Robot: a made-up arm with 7 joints.
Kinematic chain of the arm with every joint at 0, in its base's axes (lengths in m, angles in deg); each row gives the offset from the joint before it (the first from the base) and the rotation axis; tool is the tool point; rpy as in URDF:
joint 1: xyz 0 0 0.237 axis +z
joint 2: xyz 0 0 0 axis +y
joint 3: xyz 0 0 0.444 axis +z
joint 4: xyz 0.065 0 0 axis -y
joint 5: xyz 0.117 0 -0.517 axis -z
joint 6: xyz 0 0 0 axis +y
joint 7: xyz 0.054 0 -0.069 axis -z
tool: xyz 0 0 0 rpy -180 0 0
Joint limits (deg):
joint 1: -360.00..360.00
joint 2: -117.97..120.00
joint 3: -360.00..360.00
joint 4: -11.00..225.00
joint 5: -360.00..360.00
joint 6: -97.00..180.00
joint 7: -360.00..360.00
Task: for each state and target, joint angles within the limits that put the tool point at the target. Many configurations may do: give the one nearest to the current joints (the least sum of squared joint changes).
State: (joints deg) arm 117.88 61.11 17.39 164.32 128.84 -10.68 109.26
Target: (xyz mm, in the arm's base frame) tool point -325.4 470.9 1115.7
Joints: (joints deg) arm 125.07 27.95 18.45 169.06 126.79 9.34 109.26
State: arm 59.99 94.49 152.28 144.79 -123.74 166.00 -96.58
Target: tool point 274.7 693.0 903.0
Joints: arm 57.62 58.30 158.71 144.94 -133.38 124.73 -96.58
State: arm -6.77 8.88 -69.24 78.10 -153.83 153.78 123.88
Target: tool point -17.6 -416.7 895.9
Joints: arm -15.99 -24.81 -45.08 82.13 -155.55 168.57 123.88
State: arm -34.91 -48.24 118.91 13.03 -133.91 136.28 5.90
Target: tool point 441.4 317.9 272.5
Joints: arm -70.95 -49.45 104.77 37.39 -136.27 127.39 5.90
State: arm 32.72 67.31 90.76 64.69 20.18 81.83 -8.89
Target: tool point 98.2 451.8 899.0
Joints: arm 15.06 63.90 138.38 87.59 25.21 81.74 -8.89
